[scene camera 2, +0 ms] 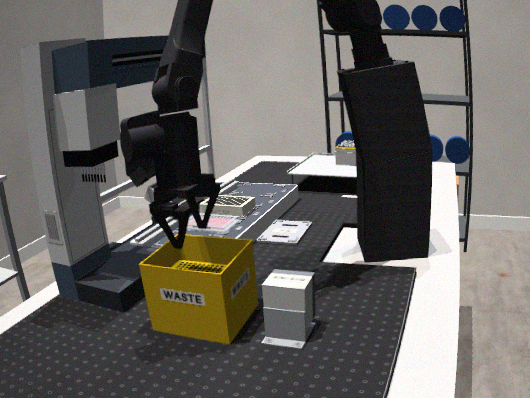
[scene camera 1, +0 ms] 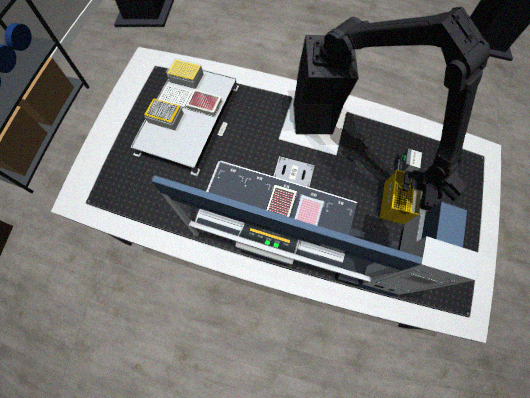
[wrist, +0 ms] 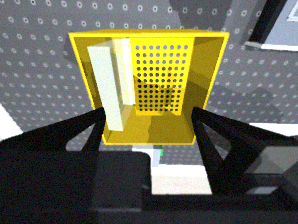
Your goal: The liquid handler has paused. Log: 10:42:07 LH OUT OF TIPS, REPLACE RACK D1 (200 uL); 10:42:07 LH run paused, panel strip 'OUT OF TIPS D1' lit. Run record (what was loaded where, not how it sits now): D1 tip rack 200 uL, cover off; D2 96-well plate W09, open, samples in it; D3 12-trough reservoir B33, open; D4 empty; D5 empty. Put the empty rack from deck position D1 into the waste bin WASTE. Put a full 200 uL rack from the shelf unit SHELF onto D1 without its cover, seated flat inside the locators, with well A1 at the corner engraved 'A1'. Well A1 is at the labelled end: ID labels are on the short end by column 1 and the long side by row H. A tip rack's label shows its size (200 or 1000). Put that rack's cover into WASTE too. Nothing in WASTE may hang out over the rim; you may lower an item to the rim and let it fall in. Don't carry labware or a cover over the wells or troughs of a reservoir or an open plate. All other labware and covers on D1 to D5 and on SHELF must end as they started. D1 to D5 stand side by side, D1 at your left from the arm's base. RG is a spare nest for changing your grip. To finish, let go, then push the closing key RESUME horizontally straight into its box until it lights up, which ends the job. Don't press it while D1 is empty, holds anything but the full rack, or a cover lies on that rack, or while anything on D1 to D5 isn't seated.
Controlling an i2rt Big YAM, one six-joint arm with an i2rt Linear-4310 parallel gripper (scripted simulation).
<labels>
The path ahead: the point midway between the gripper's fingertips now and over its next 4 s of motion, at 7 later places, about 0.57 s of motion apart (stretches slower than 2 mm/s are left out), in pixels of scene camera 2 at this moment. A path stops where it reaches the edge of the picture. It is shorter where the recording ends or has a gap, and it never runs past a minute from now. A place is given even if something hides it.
The gripper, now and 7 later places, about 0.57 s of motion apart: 190,238; 191,224; 189,210; 186,195; 184,181; 188,179; 187,172; 193,166
</labels>
